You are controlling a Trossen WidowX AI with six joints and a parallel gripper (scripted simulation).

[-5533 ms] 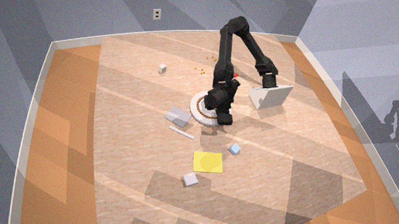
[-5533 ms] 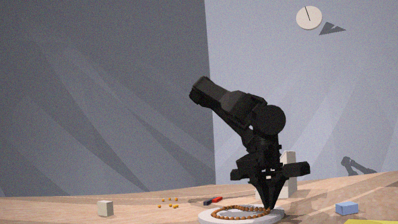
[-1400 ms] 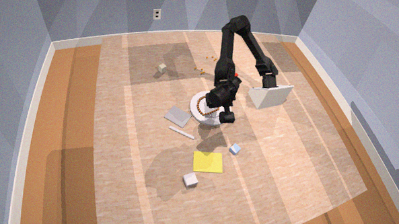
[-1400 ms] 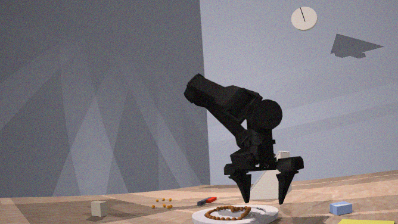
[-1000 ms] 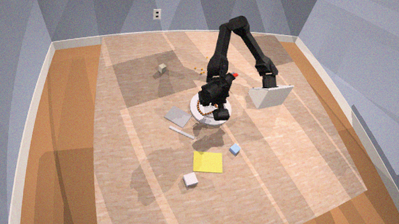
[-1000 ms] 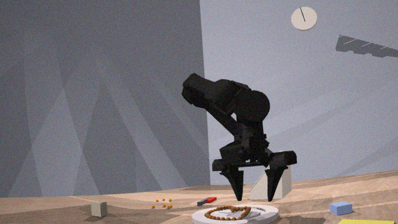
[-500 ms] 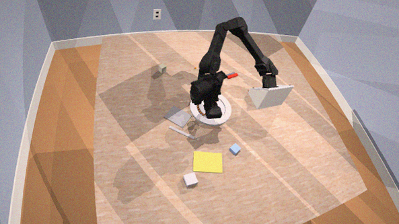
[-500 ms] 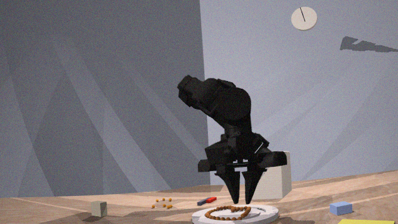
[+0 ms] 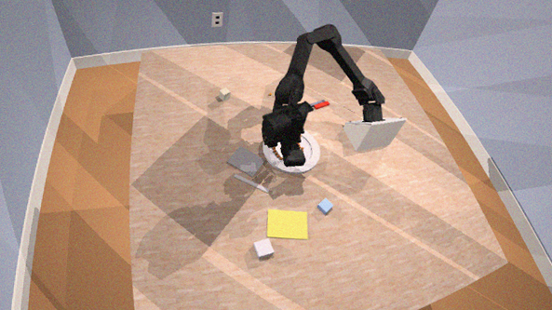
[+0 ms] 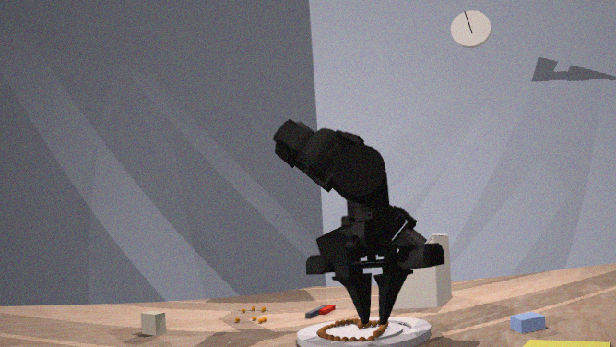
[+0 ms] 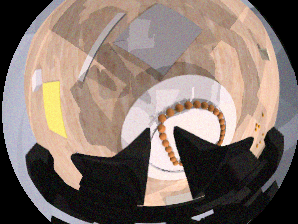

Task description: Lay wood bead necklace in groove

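The grey sheet lies 12 cm ahead of my gripper tip, 3 cm below it and 2 cm to the right of it. Round my gripper tip: yellow sheet 22 cm to the left, 5 cm ahead, 3 cm below; blue block 20 cm to the left, 8 cm behind, 2 cm below; stick 12 cm ahead, 7 cm to the left, 3 cm below.
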